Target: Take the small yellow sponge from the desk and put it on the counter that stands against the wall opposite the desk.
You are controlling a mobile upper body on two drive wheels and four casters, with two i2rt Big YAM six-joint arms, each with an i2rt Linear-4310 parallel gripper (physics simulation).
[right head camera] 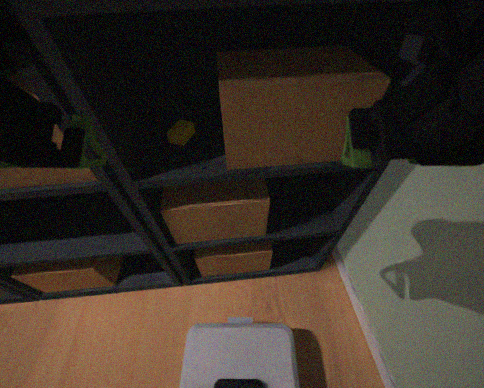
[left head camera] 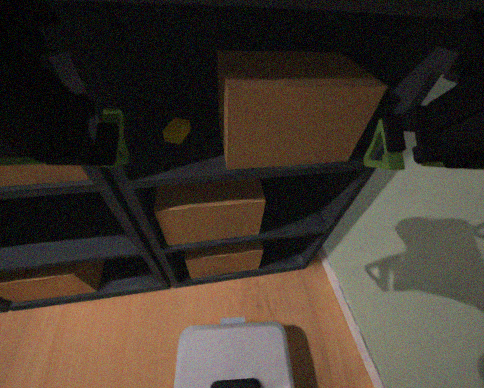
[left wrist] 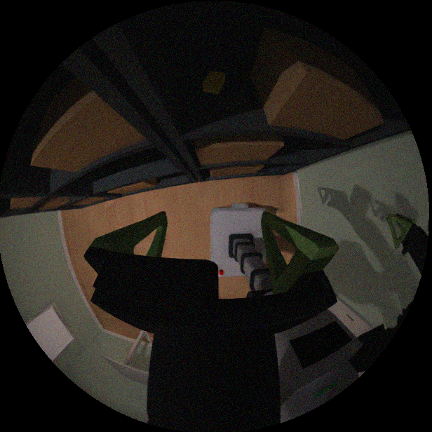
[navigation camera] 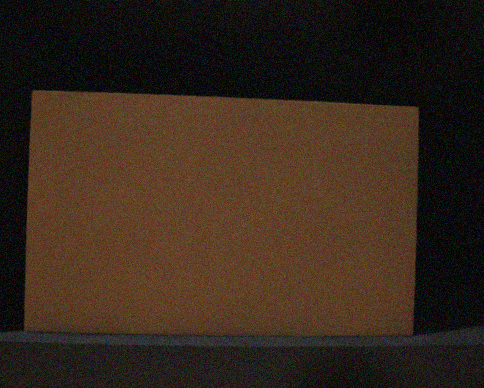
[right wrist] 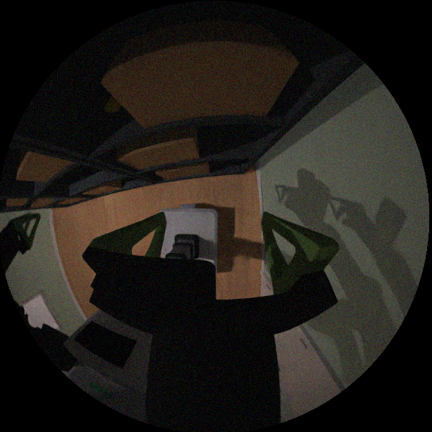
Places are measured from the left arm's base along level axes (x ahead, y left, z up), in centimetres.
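Pixels of known places: left gripper, fingertip midpoint: (right head camera: 74, 161) (left head camera: 92, 158); right gripper, fingertip midpoint: (right head camera: 375, 159) (left head camera: 393, 161).
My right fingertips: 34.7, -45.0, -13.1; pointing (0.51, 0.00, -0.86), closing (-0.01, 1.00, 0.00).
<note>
For each thing: its top centre in the pictures, then the offset to it from my right fingertips, as dx, dy, dz. "*": a spot on its surface instead.
- small yellow sponge, middle of its top: (left head camera: 176, 125) (right head camera: 180, 127) +48.9, +44.2, -24.3
- big cardboard box, middle of its top: (right head camera: 293, 63) (left head camera: 295, 66) +46.1, +5.0, -1.8
- dark shelf unit, surface spot: (left head camera: 200, 172) (right head camera: 200, 172) * +28.3, +34.3, -28.8
The small yellow sponge (left head camera: 177, 130) (right head camera: 181, 132) (left wrist: 214, 82) lies on a dark upper shelf surface, to the left of a big cardboard box (left head camera: 295, 120) (right head camera: 285, 120) (left wrist: 315, 100) (right wrist: 200, 82). In the right wrist view the sponge (right wrist: 112, 104) is partly hidden by that box. My left gripper (left wrist: 213, 216) is open and empty, out in front of the shelf and apart from the sponge. My right gripper (right wrist: 213, 216) is open and empty, in front of the shelf near the wall. I cannot make out a desk or the counter for certain.
The dark shelf unit (left head camera: 200, 167) (right head camera: 200, 172) holds several cardboard boxes on lower levels. A green wall (left head camera: 425, 200) (right wrist: 320, 135) stands at the right. My pale base (left head camera: 232, 355) (right head camera: 240, 352) is on the wood floor. A pale cabinet (right wrist: 305, 355) shows at the lower right.
</note>
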